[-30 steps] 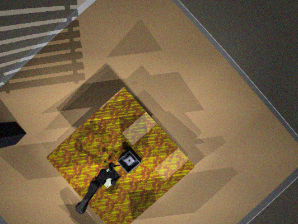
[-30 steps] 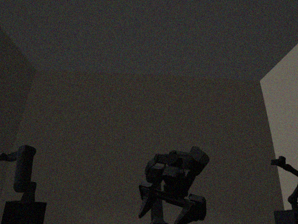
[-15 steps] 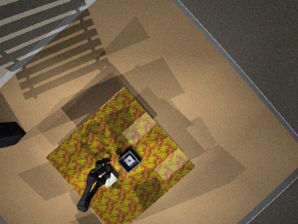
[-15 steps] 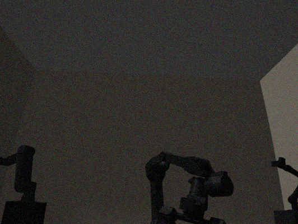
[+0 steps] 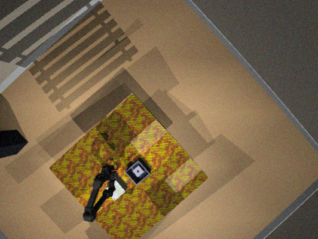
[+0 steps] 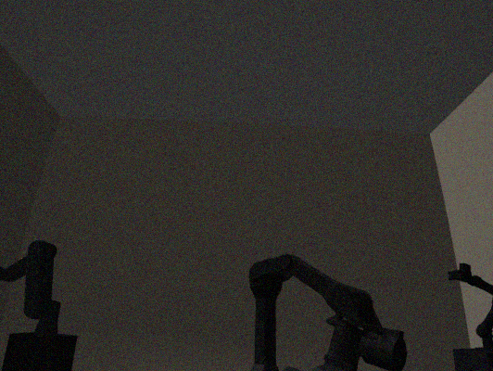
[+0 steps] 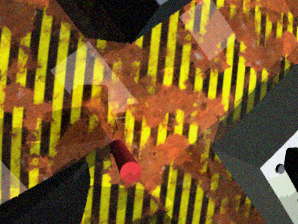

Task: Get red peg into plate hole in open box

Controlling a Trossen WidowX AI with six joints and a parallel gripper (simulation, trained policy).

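The red peg is 3 cm to the left of my gripper tip and 9 cm below it. Round my gripper tip: box: 15 cm ahead, 15 cm to the right, 11 cm below.
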